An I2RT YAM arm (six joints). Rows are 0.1 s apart.
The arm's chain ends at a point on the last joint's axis. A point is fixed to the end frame.
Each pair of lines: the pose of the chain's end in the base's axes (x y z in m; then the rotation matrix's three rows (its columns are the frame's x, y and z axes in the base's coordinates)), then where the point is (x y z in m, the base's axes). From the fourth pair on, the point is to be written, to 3 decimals.
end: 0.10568, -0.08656, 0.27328; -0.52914, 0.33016, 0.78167; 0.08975, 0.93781, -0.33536; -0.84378, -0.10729, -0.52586
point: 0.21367 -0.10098 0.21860
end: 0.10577, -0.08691, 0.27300; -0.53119, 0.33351, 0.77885; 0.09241, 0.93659, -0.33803; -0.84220, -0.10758, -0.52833
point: 0.21355 -0.10171 0.21800
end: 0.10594, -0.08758, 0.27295; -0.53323, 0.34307, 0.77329; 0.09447, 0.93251, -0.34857; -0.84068, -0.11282, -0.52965
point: 0.21335 -0.10376 0.21763
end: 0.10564, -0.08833, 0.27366; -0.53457, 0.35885, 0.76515; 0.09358, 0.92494, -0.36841; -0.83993, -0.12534, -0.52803
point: 0.213 -0.107 0.218
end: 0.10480, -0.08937, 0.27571; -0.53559, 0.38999, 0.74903; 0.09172, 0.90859, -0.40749; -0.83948, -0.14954, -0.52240
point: 0.211 -0.113 0.220
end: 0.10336, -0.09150, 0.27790; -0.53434, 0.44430, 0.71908; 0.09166, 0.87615, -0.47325; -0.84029, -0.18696, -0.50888
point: 0.207 -0.124 0.223
